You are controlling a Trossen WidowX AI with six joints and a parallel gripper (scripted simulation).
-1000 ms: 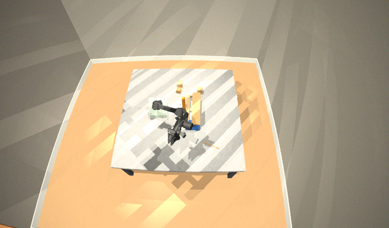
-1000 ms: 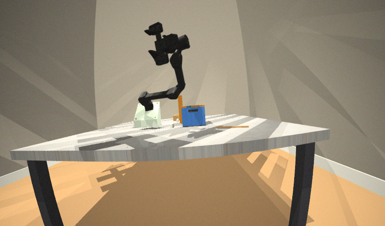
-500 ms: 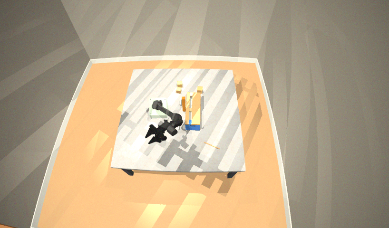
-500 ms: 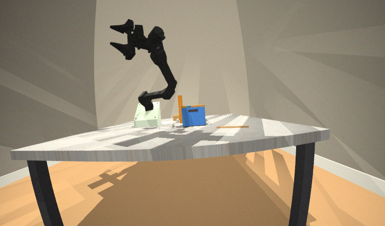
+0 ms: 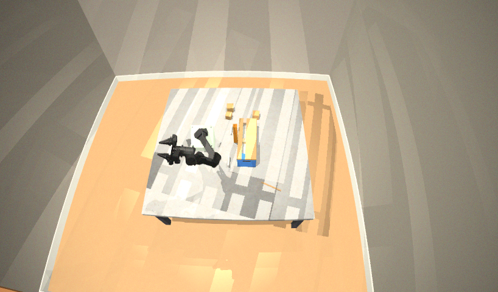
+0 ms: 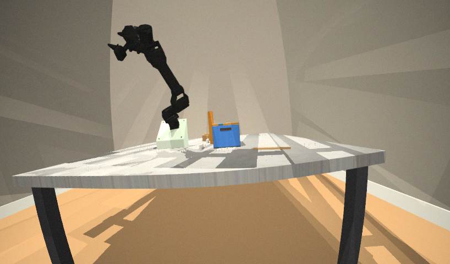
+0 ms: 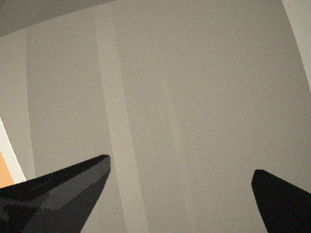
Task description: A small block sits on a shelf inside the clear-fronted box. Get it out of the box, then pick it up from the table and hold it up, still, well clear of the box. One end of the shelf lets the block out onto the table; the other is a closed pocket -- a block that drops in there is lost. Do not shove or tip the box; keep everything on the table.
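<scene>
Right now the box is 52 cm ahead of my gripper tip, 31 cm to the left of it and 51 cm below it. From my gripper tip the other things lie so: thin wooden stick (69 cm ahead, 8 cm to the right, 57 cm below).
</scene>
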